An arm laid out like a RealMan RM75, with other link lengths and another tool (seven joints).
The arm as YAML. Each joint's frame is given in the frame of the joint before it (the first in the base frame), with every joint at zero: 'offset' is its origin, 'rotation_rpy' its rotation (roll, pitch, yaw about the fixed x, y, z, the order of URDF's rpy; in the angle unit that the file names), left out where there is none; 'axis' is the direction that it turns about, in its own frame. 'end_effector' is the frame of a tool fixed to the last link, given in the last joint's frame.
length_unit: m
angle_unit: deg
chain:
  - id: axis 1
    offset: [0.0, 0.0, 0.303]
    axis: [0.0, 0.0, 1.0]
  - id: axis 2
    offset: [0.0, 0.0, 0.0]
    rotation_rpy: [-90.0, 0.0, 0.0]
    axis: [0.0, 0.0, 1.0]
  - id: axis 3
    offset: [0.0, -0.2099, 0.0]
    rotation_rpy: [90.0, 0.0, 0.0]
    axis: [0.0, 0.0, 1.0]
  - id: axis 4
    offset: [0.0, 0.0, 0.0]
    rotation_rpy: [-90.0, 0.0, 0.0]
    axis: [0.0, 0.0, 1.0]
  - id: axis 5
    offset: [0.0, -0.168, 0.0]
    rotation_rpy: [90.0, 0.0, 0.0]
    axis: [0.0, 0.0, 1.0]
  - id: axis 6
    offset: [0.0, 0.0, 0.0]
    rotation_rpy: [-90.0, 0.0, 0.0]
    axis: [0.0, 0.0, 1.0]
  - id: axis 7
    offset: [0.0, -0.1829, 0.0]
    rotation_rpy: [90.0, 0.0, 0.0]
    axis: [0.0, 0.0, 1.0]
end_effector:
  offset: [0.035, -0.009, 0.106]
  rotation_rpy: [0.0, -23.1, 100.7]
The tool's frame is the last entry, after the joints.
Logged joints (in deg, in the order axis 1, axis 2, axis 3, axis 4, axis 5, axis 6, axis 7), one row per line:
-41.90, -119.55, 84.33, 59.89, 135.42, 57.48, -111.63
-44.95, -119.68, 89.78, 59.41, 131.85, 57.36, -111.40
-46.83, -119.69, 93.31, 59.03, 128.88, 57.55, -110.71
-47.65, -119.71, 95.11, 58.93, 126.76, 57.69, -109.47
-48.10, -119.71, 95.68, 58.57, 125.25, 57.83, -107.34
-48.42, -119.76, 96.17, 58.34, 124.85, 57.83, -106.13
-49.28, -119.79, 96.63, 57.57, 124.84, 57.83, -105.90
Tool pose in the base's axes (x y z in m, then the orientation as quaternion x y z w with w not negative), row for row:
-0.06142, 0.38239, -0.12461, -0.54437, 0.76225, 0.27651, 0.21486
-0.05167, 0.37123, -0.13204, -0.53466, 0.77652, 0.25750, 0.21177
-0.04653, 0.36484, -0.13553, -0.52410, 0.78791, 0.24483, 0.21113
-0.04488, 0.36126, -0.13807, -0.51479, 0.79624, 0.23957, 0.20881
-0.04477, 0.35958, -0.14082, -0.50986, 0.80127, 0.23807, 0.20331
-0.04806, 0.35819, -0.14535, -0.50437, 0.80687, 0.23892, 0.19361
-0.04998, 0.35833, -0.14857, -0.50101, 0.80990, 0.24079, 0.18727
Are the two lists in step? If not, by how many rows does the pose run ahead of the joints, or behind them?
The pose runs 2 rows ahead of the joints: the pose in row i belongs to the joints in row i + 2.
